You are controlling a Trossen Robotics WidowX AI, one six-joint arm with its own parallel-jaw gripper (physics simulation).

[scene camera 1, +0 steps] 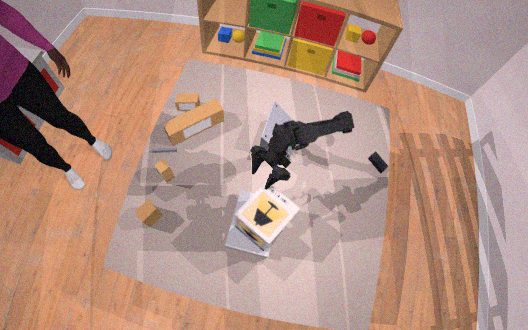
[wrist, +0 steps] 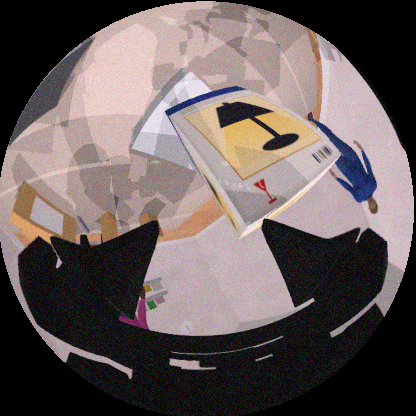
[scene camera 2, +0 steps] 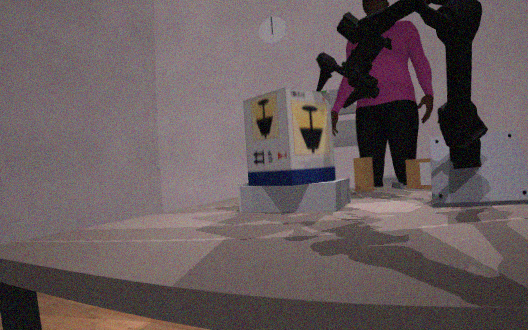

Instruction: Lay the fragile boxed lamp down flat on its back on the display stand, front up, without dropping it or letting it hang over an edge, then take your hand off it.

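Note:
You'd see my gripper in the pictures, and it's there in scene camera 1 and in the wrist view too. There's also a grey display stand showing.

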